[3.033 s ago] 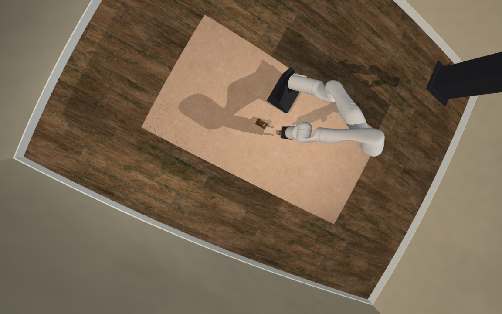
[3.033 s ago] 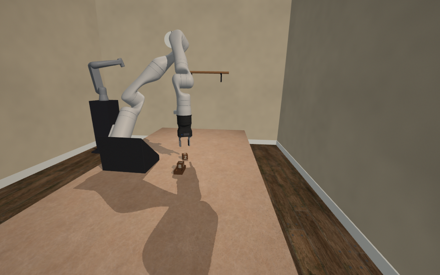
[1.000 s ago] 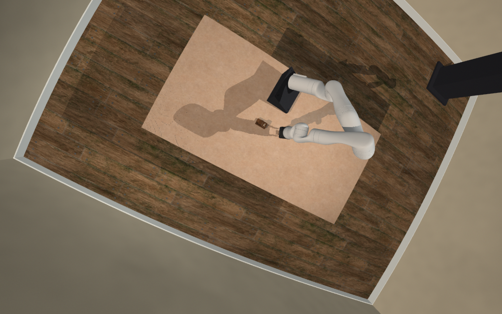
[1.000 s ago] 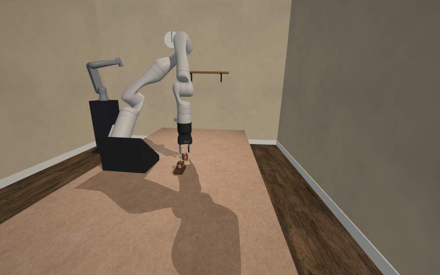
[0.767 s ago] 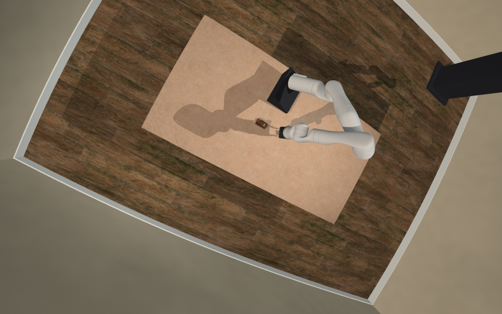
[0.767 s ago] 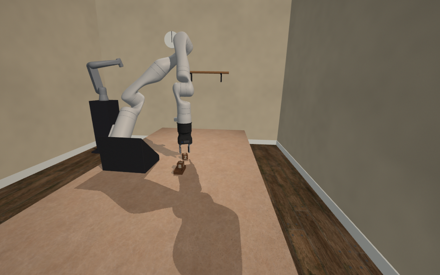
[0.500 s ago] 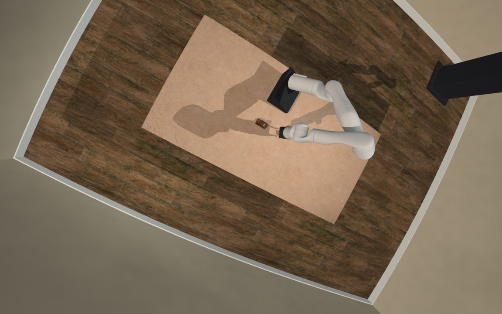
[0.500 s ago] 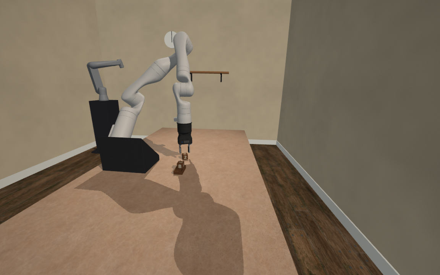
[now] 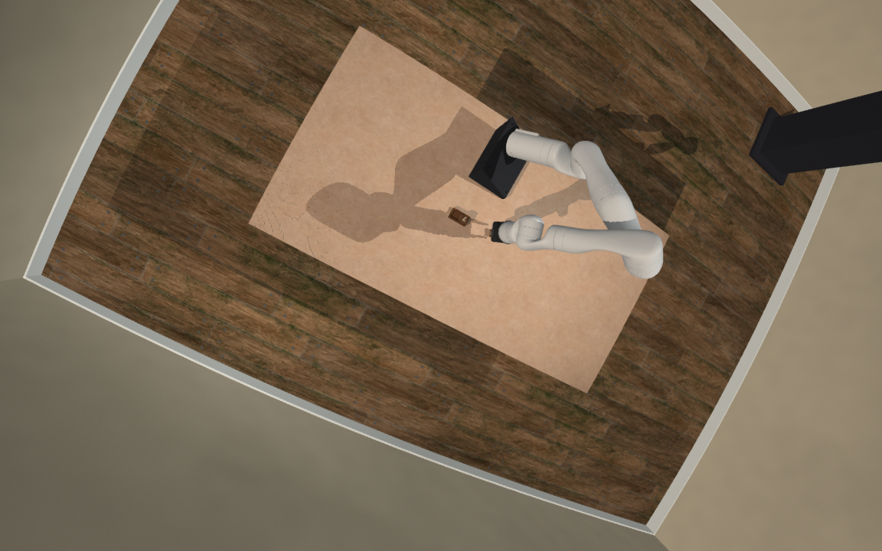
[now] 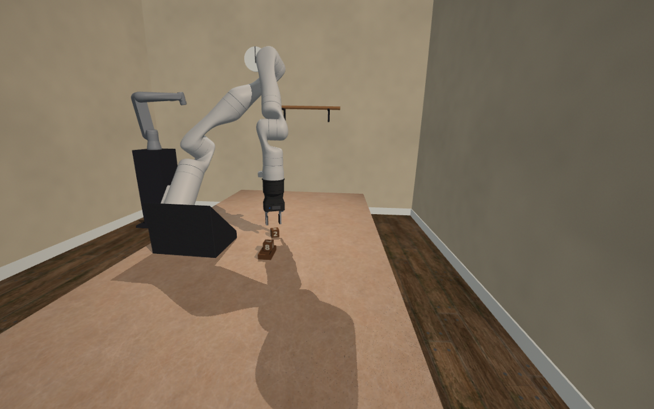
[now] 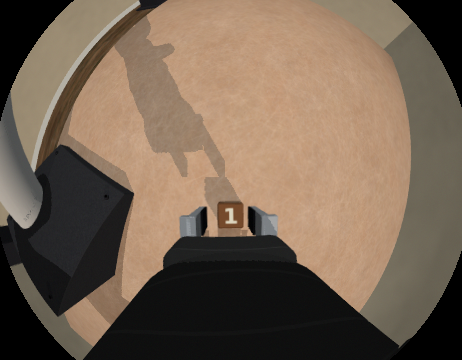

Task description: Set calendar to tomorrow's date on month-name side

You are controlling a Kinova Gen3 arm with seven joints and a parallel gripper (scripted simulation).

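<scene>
Right now the brown cube is 50 mm below my hand. The rest, counted from my hand: dark wooden tray 20 mm ahead, 160 mm to the right, 60 mm below.
</scene>
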